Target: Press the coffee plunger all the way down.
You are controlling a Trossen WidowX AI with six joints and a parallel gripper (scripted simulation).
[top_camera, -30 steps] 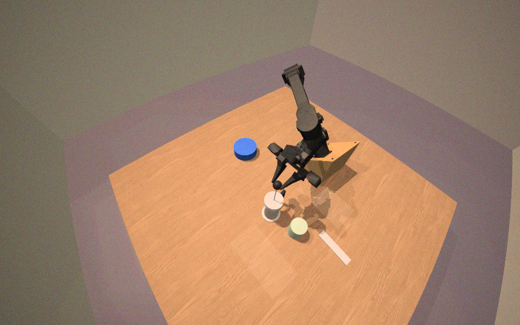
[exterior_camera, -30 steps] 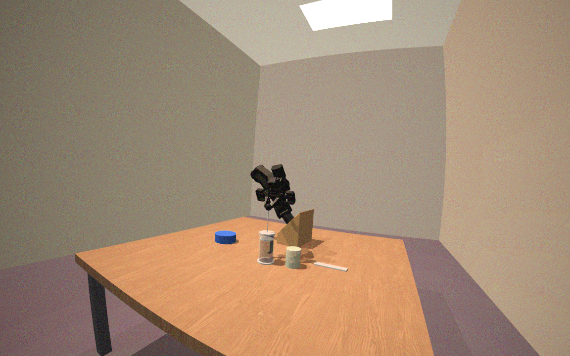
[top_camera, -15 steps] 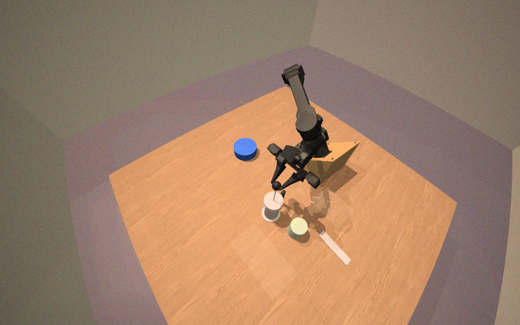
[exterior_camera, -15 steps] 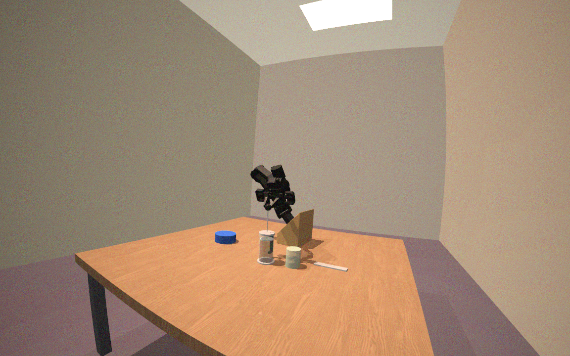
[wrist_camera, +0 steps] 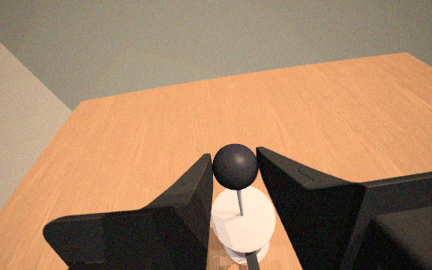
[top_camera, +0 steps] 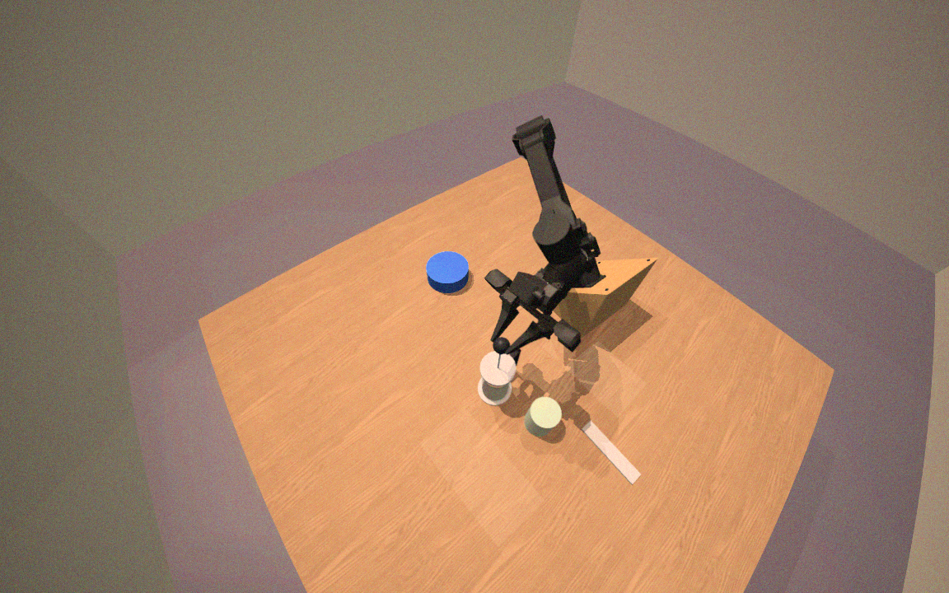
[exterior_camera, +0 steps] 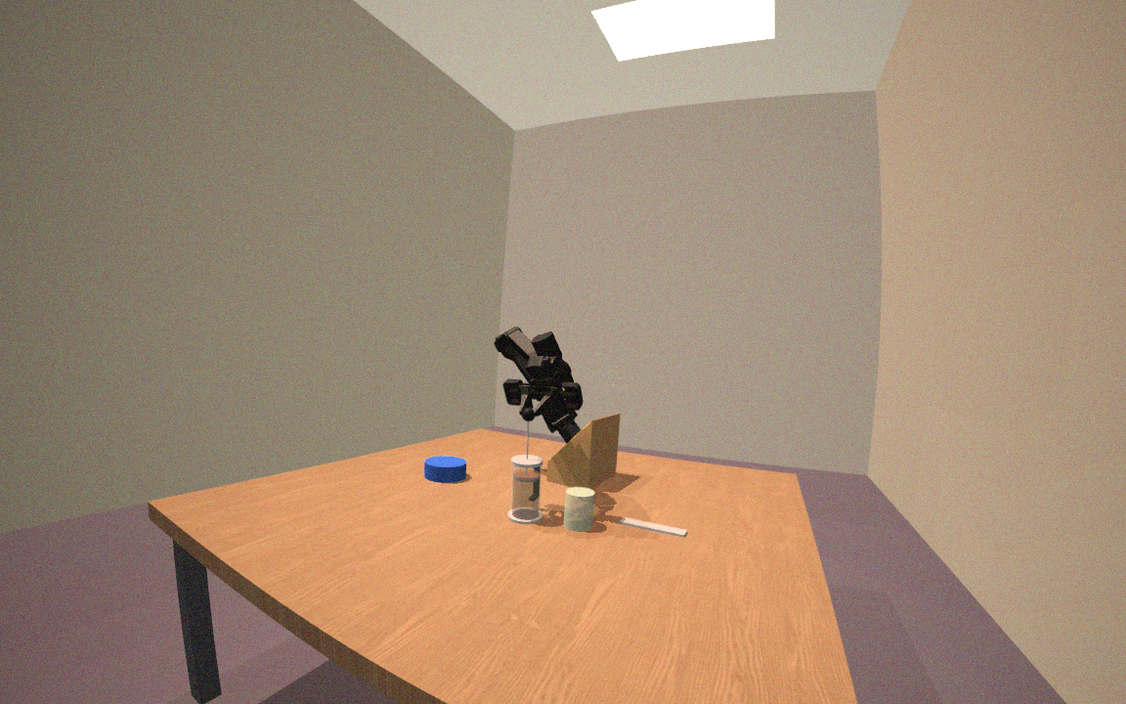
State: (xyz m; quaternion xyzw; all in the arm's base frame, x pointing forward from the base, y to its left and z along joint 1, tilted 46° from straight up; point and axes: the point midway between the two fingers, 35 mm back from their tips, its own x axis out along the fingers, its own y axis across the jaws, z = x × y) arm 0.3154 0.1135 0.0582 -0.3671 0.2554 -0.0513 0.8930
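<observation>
The coffee press is 3 cm behind my gripper tip and 12 cm below it. Also, from my gripper tip: white flat strip: 13 cm behind, 26 cm to the left, 24 cm below; then pale green cylinder: 5 cm behind, 12 cm to the left, 20 cm below.
</observation>
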